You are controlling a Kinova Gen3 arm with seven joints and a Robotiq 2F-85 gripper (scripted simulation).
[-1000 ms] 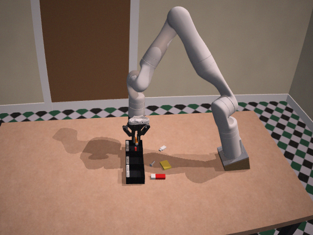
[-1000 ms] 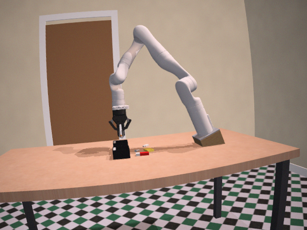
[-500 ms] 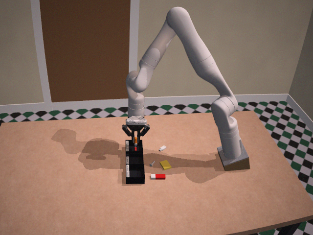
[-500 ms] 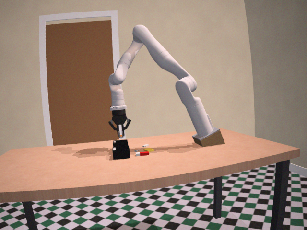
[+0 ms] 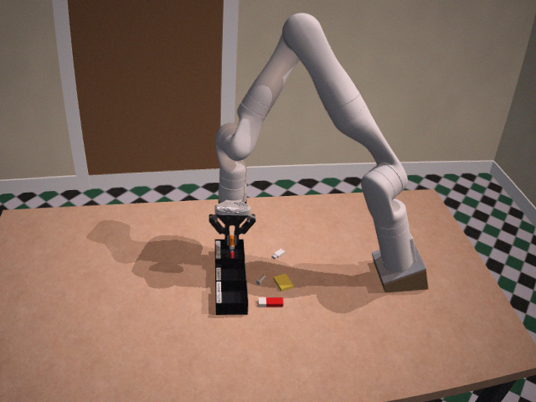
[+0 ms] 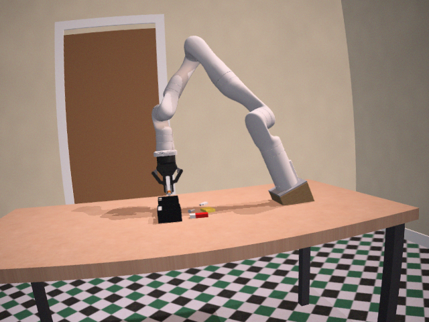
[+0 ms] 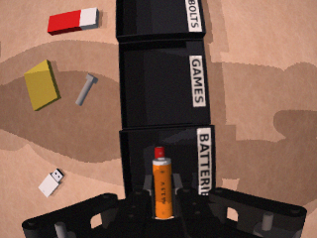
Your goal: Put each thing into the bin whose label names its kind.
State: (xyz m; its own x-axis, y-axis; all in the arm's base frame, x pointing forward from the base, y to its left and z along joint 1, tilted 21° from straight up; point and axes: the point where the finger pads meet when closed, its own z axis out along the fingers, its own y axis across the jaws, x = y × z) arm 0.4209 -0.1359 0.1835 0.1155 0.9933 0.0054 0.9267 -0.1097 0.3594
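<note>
Right now the red battery is 7 cm below my hand. Also, from my hand: bolt (10 cm to the left, 8 cm below, 7 cm behind); orange battery (2 cm below); USB stick (14 cm behind, 8 cm below).
</note>
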